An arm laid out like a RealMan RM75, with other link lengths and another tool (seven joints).
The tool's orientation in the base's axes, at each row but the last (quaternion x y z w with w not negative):
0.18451 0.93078 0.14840 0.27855
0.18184 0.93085 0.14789 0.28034
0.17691 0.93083 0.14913 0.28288
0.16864 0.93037 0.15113 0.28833
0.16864 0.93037 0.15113 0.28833
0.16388 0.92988 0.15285 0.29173
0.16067 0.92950 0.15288 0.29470
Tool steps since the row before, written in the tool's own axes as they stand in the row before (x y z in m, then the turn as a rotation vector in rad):
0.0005 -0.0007 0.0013 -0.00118 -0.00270 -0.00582
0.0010 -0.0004 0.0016 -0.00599 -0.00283 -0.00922
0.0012 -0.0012 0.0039 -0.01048 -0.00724 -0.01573
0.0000 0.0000 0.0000 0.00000 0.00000 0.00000
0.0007 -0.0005 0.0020 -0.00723 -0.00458 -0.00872
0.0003 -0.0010 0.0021 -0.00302 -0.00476 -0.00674
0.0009 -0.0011 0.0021 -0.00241 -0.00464 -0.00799
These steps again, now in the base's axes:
0.0002 -0.0002 -0.0015 -0.00312 -0.00391 0.00418
0.0000 0.0003 -0.0019 -0.00138 -0.00664 0.00910
0.0010 0.0001 -0.0041 -0.00274 -0.01359 0.01474
0.0000 0.0000 0.0000 0.00000 0.00000 0.00000
0.0005 0.0002 -0.0021 -0.00054 -0.00861 0.00865
0.0008 -0.0004 -0.0022 -0.00268 -0.00674 0.00496
0.0003 -0.0002 -0.0025 -0.00387 -0.00663 0.00567

